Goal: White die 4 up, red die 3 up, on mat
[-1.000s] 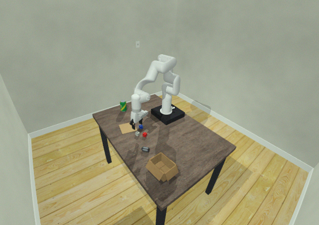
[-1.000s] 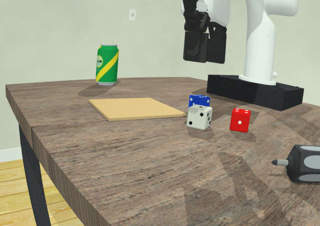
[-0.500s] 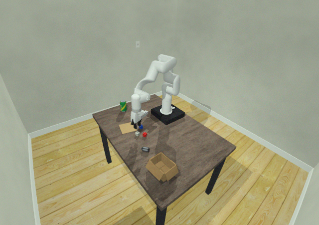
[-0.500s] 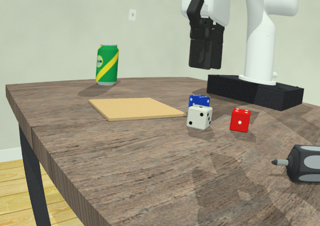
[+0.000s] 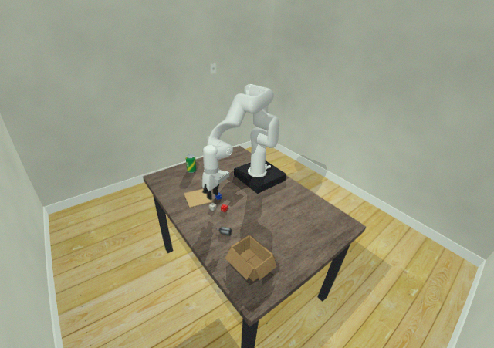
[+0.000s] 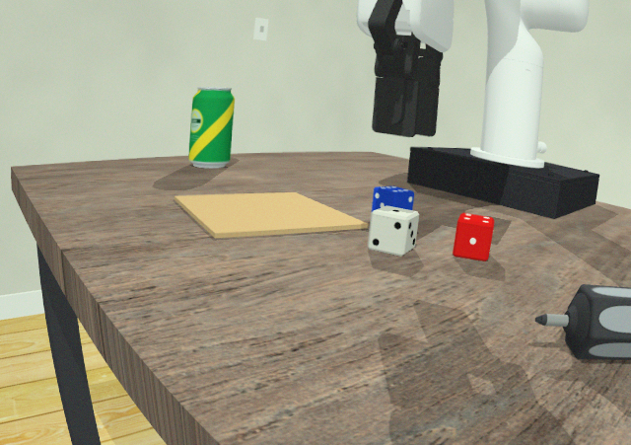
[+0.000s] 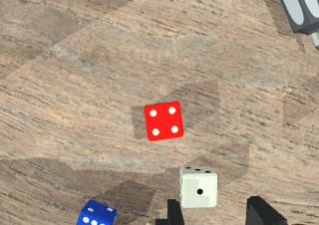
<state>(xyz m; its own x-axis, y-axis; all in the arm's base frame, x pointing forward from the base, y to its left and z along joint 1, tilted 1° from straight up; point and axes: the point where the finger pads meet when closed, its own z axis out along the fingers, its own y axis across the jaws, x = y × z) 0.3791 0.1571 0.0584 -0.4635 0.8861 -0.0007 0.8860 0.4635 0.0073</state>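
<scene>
Now: hand 90 mm above the white die. Round my hand: red die: 90 mm below, 50 mm behind, 40 mm to the left; then blue die: 90 mm below, 80 mm to the right, 60 mm behind; then tan mat: 130 mm to the right, 110 mm below, 50 mm ahead.
</scene>
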